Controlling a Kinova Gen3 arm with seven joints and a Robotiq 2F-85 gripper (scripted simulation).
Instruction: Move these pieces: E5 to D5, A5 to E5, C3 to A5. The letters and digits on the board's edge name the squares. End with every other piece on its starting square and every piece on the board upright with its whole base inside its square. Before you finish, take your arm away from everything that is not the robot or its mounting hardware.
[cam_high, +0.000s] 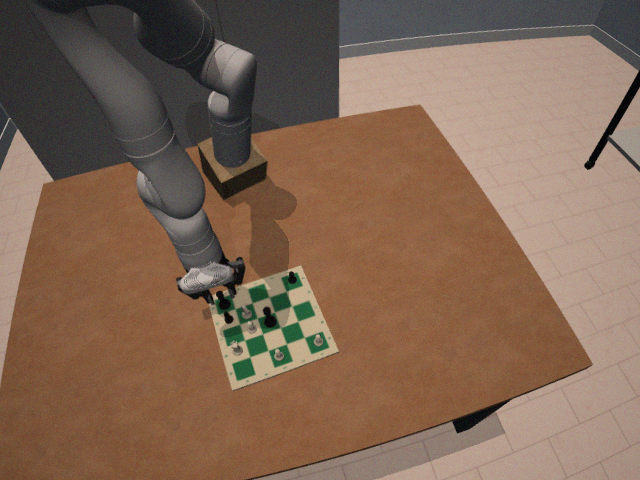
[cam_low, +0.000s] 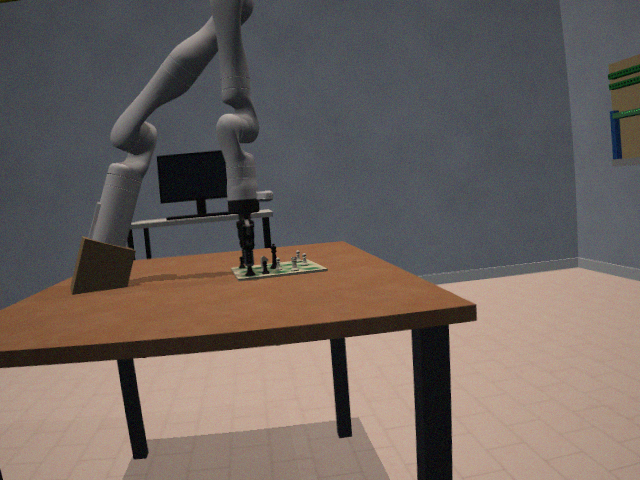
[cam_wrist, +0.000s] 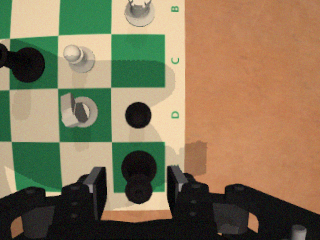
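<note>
Now: hand 9 cm to the right of the tall black piece, 6 cm short of it and 1 cm above it. Also, from my hand: white rook: 11 cm ahead, 3 cm below, 1 cm to the left; then chessboard: 9 cm to the left, 7 cm ahead, 5 cm below.
</note>
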